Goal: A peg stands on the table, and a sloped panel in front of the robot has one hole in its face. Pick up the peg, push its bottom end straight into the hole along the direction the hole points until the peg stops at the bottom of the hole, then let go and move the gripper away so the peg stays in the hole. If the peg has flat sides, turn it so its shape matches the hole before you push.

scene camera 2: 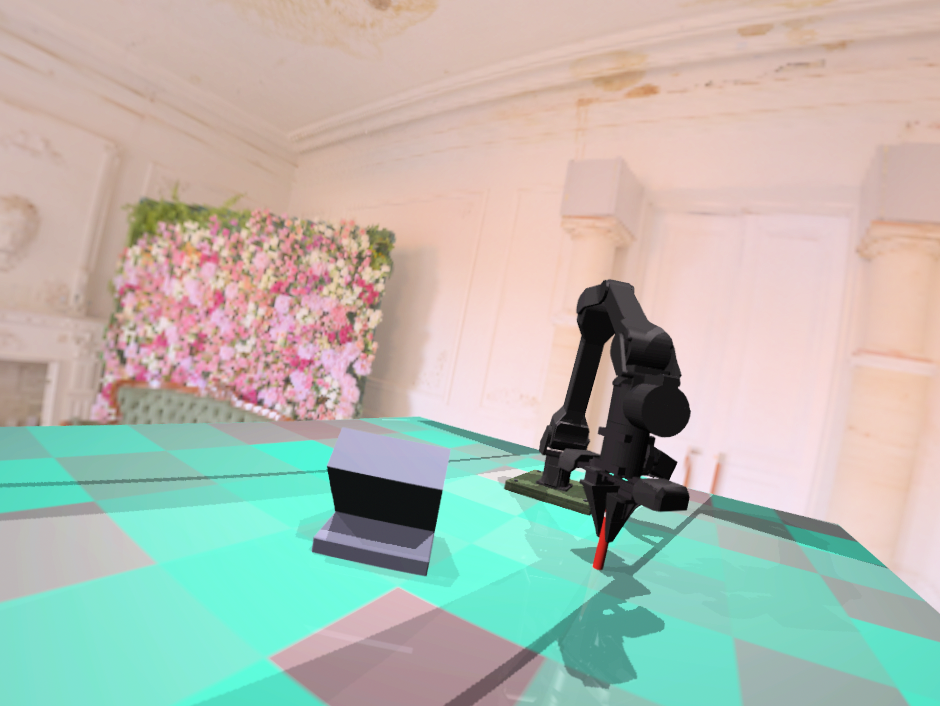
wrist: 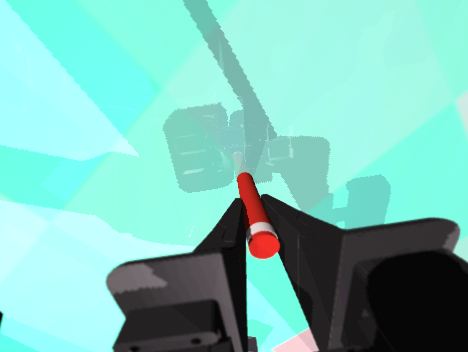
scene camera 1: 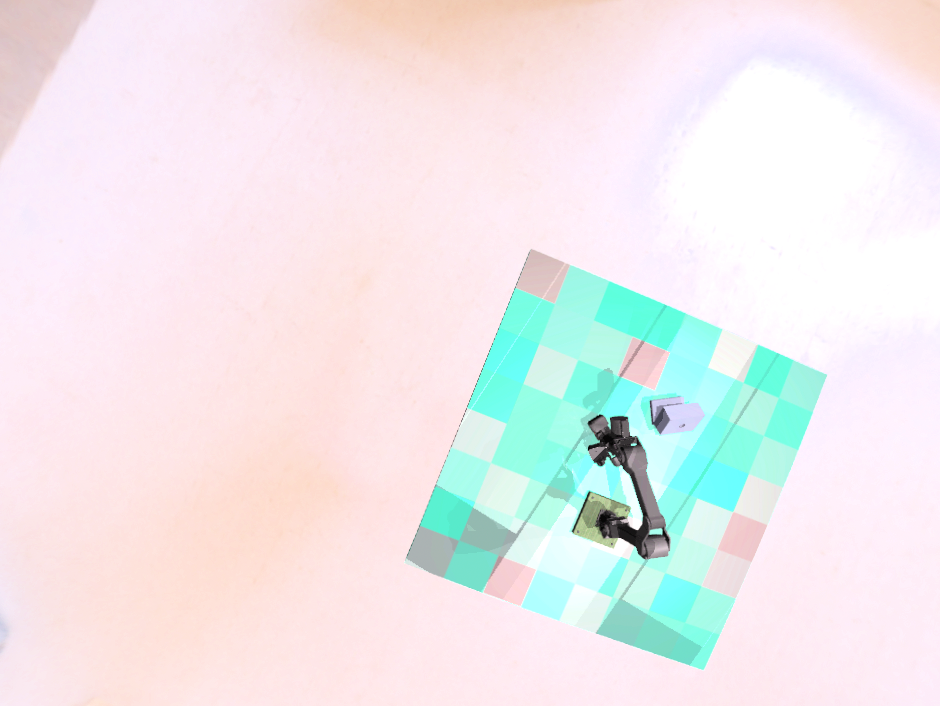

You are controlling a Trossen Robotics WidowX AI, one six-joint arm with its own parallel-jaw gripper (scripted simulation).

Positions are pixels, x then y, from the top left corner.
my gripper: scene camera 2; wrist 251, 202; scene camera 1
same spot on grey sloped panel: (scene camera 2: 382, 478) = (scene camera 1: 681, 404)
same spot on my gripper: (scene camera 2: 616, 501) = (scene camera 1: 609, 427)
